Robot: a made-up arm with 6 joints. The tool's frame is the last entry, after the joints. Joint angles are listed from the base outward.
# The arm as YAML. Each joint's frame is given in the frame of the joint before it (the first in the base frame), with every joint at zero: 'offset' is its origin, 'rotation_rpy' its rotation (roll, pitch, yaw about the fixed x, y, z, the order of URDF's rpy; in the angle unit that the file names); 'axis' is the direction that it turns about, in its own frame. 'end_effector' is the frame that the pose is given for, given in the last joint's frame.
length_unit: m
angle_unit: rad
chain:
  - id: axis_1
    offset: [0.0, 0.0, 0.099]
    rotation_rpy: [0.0, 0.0, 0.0]
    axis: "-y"
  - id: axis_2
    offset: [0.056, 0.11, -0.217]
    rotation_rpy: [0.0, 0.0, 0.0]
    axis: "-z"
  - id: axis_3
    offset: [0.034, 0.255, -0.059]
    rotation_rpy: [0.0, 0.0, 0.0]
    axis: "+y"
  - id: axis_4
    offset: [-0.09, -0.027, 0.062]
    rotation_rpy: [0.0, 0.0, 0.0]
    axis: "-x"
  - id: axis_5
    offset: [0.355, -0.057, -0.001]
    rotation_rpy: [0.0, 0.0, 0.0]
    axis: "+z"
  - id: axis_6
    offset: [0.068, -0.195, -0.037]
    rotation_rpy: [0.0, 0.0, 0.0]
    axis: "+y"
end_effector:
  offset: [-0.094, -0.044, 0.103]
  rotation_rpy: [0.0, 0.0, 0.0]
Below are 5 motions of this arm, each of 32 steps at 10 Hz.
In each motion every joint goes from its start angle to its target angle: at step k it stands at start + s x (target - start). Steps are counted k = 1, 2, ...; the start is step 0. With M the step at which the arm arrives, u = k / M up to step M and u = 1 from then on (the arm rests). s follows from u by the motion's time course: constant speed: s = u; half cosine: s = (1 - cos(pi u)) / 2; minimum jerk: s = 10 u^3 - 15 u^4 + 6 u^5.
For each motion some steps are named. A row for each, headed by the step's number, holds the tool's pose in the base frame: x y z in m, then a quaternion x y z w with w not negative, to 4 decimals.
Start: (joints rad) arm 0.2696 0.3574 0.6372 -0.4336 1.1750 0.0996
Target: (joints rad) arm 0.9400 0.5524 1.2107 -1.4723 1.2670 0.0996
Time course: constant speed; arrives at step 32
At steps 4, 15, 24, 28, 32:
4: 0.6339 0.0008 -0.2638 0.3500 -0.0582 0.3516 0.8663
15: 0.6824 0.0396 -0.2492 0.4856 -0.2276 0.3023 0.7881
24: 0.7247 0.0955 -0.2094 0.5820 -0.3542 0.2554 0.6860
28: 0.7425 0.1253 -0.1823 0.6201 -0.4040 0.2324 0.6310
32: 0.7585 0.1573 -0.1492 0.6550 -0.4489 0.2080 0.5711

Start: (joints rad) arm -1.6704 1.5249 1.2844 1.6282 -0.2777 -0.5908
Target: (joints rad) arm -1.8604 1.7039 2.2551 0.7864 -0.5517 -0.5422
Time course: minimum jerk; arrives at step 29
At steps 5, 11, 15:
5: -0.3537 -0.2662 -0.1656 -0.2387 0.9345 0.1196 0.2352
11: -0.4222 -0.2414 -0.0718 -0.2024 0.9604 -0.0200 0.1905
15: -0.4713 -0.1887 0.0174 -0.1640 0.9672 -0.1581 0.1124

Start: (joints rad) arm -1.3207 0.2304 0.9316 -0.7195 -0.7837 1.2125
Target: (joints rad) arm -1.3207 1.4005 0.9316 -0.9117 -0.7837 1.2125
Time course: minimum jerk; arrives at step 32
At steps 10, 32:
10: -0.4456 0.0218 -0.1117 -0.2194 -0.6979 0.6256 0.2710
32: -0.4875 0.0679 -0.0536 -0.4530 -0.2645 0.8288 0.1946

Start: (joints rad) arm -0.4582 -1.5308 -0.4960 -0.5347 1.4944 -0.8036
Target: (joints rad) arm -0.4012 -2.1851 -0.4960 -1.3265 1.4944 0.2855
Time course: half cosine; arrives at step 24
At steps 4, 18, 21, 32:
4: -0.0913 0.5999 0.0622 -0.7598 0.2162 -0.6094 0.0678
18: -0.2761 0.4580 0.1852 -0.6862 0.1125 -0.6568 0.2917
21: -0.2950 0.4304 0.1988 -0.6716 0.1020 -0.6586 0.3238
32: -0.3011 0.4203 0.2034 -0.6663 0.0985 -0.6588 0.3351

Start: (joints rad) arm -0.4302 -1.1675 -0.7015 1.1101 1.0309 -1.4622
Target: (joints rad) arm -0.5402 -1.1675 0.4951 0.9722 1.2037 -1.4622
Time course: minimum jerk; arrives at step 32
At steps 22, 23, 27, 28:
22: 0.0829 0.6041 -0.2417 0.4327 -0.0159 0.8487 0.3038
23: 0.0680 0.6047 -0.2651 0.4402 0.0117 0.8456 0.3018
27: 0.0248 0.6000 -0.3256 0.4585 0.0853 0.8338 0.2954
28: 0.0190 0.5987 -0.3329 0.4607 0.0945 0.8319 0.2945

